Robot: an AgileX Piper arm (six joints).
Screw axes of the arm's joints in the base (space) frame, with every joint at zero. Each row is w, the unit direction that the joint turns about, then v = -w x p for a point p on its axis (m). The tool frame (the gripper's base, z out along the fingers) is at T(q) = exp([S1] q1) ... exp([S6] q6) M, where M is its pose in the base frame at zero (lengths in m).
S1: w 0 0 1 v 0.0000 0.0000 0.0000
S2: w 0 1 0 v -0.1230 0.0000 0.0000
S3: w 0 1 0 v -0.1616 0.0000 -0.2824
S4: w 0.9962 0 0.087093 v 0.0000 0.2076 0.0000
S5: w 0 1 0 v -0.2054 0.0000 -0.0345
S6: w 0.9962 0 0.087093 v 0.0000 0.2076 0.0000
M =
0.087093 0 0.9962 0.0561
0 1 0 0.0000
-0.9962 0 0.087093 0.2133
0 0 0 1
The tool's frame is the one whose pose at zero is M.
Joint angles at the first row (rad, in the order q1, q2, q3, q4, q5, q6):
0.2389, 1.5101, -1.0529, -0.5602, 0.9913, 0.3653
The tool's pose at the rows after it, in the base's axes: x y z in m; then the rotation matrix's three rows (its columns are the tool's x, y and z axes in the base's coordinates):
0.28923, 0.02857, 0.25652; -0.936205, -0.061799, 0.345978; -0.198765, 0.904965, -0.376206; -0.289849, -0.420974, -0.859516
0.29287, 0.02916, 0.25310; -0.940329, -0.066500, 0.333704; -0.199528, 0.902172, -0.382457; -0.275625, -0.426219, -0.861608
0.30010, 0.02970, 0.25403; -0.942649, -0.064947, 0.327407; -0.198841, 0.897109, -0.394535; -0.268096, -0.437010, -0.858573
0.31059, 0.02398, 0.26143; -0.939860, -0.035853, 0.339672; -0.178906, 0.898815, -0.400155; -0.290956, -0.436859, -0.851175
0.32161, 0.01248, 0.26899; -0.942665, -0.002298, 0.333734; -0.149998, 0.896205, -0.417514; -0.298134, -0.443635, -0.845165
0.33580, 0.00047, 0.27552; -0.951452, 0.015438, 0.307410; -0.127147, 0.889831, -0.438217; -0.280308, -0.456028, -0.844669
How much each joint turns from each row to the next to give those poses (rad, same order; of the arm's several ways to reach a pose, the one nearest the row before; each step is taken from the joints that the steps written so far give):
0.0000, 0.0098, -0.0008, -0.0039, 0.0000, 0.0000
0.0000, 0.0202, -0.0090, -0.0027, 0.0045, 0.0000
-0.0009, 0.0264, -0.0329, -0.0075, 0.0161, -0.0021
-0.0254, 0.0206, -0.0518, -0.0012, 0.0047, -0.0078
-0.0411, 0.0262, -0.0600, 0.0000, 0.0197, -0.0214
-0.0413, 0.0462, -0.0833, 0.0069, 0.0419, -0.0434

